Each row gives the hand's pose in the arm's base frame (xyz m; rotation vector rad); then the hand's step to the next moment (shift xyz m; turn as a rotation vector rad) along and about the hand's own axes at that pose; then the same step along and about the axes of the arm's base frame.
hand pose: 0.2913 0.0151 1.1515 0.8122 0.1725 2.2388
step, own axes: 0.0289 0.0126 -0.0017 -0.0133 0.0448 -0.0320
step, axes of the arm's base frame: -0.0239 0.0109 0.0176 -0.0390 -0.0377 -0.0163
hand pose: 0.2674 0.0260 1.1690 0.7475 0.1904 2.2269
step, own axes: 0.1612 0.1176 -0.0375 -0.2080 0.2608 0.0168
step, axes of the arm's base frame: -0.1811 0.0363 0.0843 -0.0418 -0.3312 0.0116
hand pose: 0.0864 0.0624 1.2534 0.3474 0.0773 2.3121
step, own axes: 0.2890 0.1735 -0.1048 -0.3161 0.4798 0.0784
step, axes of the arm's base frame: -0.3405 0.0929 -0.0075 -0.1077 -0.5639 0.0820
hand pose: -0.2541 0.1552 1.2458 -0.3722 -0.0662 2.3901
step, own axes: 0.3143 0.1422 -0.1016 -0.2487 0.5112 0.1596
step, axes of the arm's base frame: -0.2858 0.0954 -0.1963 -0.1988 -0.5385 0.1383
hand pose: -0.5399 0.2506 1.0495 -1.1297 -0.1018 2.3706
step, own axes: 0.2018 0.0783 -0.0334 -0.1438 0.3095 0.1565
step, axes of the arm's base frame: -0.1134 0.0229 -0.1860 -0.1685 -0.3141 0.1179
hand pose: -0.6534 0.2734 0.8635 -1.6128 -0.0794 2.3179
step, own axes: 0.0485 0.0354 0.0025 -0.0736 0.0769 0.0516
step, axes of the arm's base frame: -0.0255 -0.0193 -0.0509 -0.0417 -0.0872 0.0682
